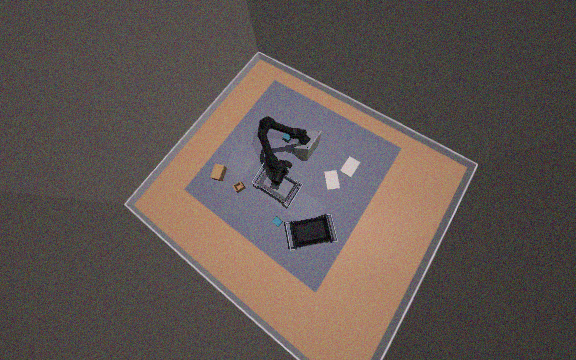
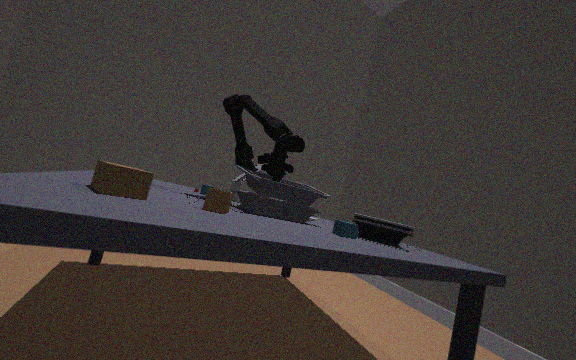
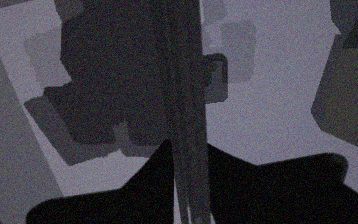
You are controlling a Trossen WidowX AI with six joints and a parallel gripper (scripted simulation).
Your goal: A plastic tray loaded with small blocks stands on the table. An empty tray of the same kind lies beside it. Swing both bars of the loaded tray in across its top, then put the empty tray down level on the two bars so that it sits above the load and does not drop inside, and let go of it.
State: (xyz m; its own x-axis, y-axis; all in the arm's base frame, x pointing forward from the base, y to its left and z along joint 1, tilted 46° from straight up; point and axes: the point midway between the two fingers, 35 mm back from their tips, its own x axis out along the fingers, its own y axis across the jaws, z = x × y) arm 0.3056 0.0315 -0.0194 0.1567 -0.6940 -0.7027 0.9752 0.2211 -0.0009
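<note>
The grey tray is 80 mm ahead of my gripper tip, 20 mm above it and 10 mm to the left of it.
</note>
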